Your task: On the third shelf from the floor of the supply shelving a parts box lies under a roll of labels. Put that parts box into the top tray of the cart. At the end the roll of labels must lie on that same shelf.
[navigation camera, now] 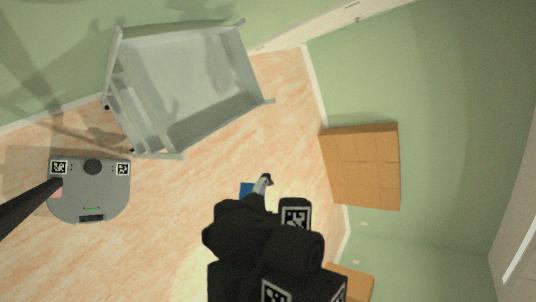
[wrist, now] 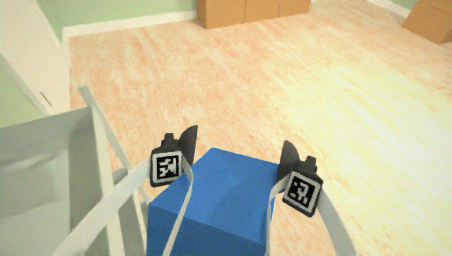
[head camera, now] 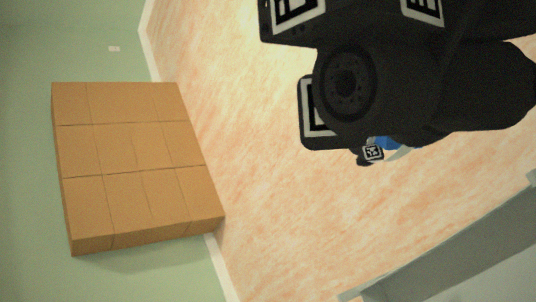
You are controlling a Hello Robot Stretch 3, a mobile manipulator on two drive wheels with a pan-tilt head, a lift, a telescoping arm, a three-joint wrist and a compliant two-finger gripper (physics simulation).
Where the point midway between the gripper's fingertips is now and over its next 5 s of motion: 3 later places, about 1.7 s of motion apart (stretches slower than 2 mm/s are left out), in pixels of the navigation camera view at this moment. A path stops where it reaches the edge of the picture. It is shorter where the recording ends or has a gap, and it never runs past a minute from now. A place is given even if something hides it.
The gripper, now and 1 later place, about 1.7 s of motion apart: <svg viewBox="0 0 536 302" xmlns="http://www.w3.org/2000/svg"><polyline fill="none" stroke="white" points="266,196 382,266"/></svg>
